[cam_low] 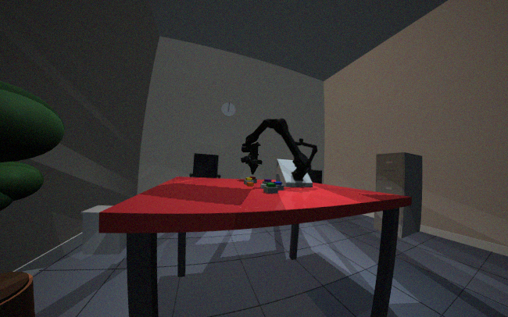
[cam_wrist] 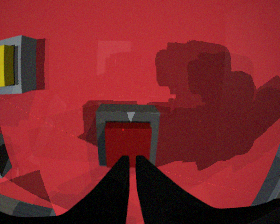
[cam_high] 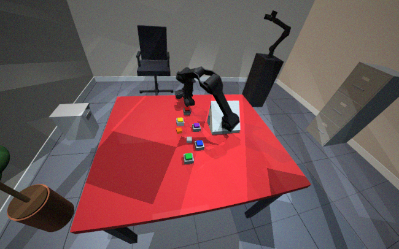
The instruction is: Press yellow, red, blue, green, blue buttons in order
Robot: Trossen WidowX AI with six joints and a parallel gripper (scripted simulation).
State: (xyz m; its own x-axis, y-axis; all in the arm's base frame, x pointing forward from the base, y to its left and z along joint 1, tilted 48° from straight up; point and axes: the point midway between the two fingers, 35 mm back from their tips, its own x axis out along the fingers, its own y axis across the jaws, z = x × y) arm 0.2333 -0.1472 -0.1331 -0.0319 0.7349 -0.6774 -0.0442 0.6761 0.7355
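Right now my gripper tip is 2 cm above the red button. Round my gripper tip: orange block 19 cm to the left, 7 cm ahead, 5 cm below; then purple button 18 cm to the left, 4 cm behind, 2 cm below; then yellow button 12 cm to the left, 6 cm ahead, 2 cm below.
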